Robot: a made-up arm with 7 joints.
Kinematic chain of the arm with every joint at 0, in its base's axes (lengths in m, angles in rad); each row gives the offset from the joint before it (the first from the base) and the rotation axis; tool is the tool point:
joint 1: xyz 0 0.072 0 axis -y
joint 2: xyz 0 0.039 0 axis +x
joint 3: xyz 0 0 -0.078 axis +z
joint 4: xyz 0 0 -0.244 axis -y
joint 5: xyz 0 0 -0.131 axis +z
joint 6: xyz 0 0 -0.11 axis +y
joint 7: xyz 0 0 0 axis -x
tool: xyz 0 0 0
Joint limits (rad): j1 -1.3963..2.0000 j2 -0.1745..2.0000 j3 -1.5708..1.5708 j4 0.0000..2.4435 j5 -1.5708..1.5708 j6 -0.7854..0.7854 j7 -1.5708..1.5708
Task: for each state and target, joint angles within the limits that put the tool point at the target. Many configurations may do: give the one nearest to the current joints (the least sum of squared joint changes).
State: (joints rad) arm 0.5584 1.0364 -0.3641 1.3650 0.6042 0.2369 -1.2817
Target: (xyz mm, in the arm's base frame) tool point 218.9 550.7 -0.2
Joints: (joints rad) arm 0.4831 1.5052 -0.3595 1.0331 0.6042 0.2369 -1.2817
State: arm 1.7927 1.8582 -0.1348 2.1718 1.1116 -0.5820 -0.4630
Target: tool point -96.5 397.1 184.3
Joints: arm 1.9957 2.0000 -0.4803 1.8091 1.1116 -0.5820 -0.4630
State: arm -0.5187 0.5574 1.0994 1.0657 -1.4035 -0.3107 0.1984
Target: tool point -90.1 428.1 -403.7
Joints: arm -0.4324 0.3768 1.0319 0.7842 -1.4035 -0.3107 0.1984
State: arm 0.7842 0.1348 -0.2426 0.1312 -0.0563 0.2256 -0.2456
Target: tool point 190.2 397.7 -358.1
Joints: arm -0.0327 0.6828 0.0025 0.9924 -0.0563 0.2256 -0.2456
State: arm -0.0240 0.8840 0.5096 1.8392 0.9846 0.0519 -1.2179
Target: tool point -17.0 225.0 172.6
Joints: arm 0.5438 1.7324 1.0686 2.4414 0.9846 0.0519 -1.2179
